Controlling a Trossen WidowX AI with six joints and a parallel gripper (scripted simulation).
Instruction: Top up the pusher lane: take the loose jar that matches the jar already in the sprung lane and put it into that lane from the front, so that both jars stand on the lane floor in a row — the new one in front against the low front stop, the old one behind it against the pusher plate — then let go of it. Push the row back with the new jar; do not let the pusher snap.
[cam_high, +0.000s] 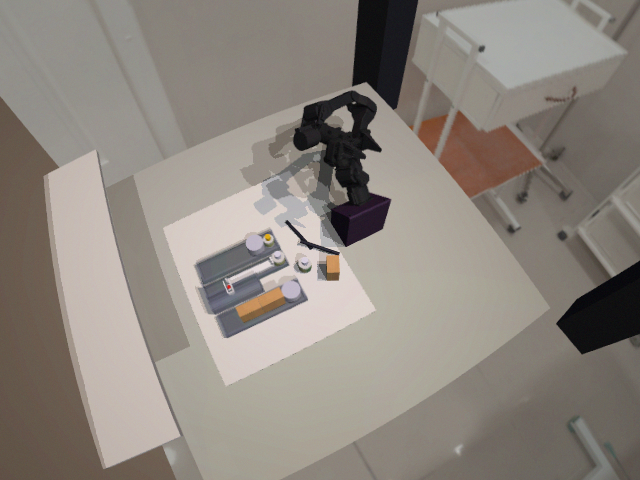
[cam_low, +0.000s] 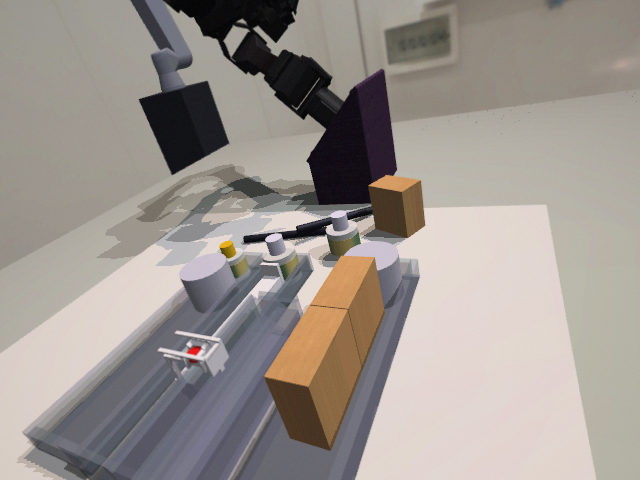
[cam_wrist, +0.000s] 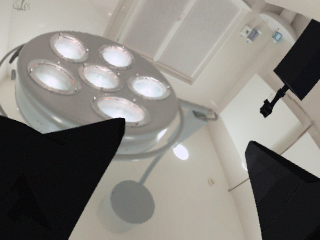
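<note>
Now: gripper tip 34 cm above the wooden block, 20 cm short of it and 10 cm to the right of it. From my gripper tip the other things lie so: white pusher plate 44 cm ahead, 32 cm below, 2 cm to the right; white mat 39 cm ahead, 37 cm below, 6 cm to the right; clear lane tray 48 cm ahead, 35 cm below, 3 cm to the right.
</note>
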